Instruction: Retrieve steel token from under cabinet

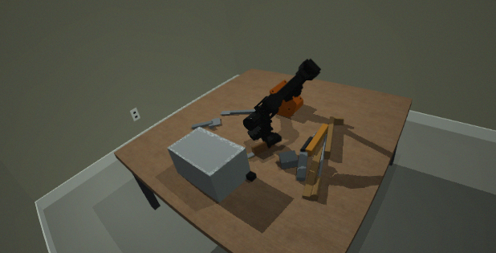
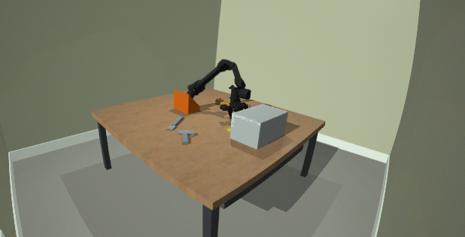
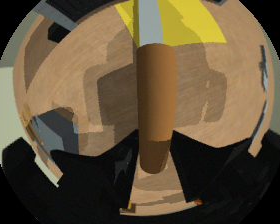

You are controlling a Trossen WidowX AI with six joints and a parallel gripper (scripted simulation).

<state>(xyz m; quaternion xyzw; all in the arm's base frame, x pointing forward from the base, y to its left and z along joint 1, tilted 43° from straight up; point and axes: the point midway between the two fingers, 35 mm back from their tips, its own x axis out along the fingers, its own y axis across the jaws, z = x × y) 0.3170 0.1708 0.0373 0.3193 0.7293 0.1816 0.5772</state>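
My gripper tip is 18 cm past the orange bar, 17 cm to the right of it and 1 cm below it. Round my gripper tip: grey block (15 cm to the left, 2 cm ahead, 1 cm above); wooden stick (27 cm to the left); grey t-piece (43 cm to the right, 5 cm ahead).
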